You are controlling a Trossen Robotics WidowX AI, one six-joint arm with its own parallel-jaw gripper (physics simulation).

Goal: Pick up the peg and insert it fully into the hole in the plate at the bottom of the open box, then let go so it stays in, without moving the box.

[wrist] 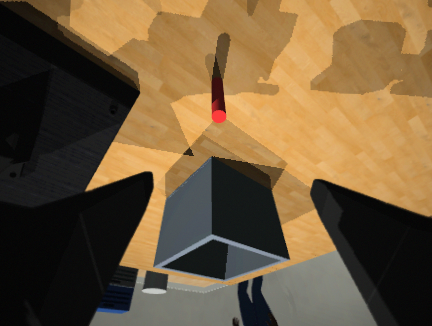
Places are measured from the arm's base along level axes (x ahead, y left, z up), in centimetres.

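Where they show: gripper, fingertip midpoint: [232, 183].
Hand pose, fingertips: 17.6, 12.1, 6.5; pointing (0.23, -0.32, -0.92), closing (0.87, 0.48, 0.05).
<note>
Each offset is from my fingertips to the top centre of the thing, as dx, dy, dz. Level surfaces: height alone.
The red peg @(+0.3, -1.5, -9.3) [218, 102] stands upright on the wooden table in the upper middle of the wrist view, its bright round top facing the camera. The grey open box @(+12.8, -21.8, -3.5) [242, 210] stands in the middle, below the peg in the view, with its open top toward the bottom of the view. The plate and its hole are hidden inside the box. My gripper [232, 183] is open and empty. Its two black fingers show at the left and right, with the box in view between them. The peg is beyond the fingertips, apart from both.
A large black structure [65, 105] fills the upper left. A dark cylinder with a pale end [155, 283] and a blue and black object [119, 290] show at the lower left. A person's dark blue legs [255, 300] show at the bottom. Shadows lie on the wooden surface @(dz -17.3) [350, 135].
</note>
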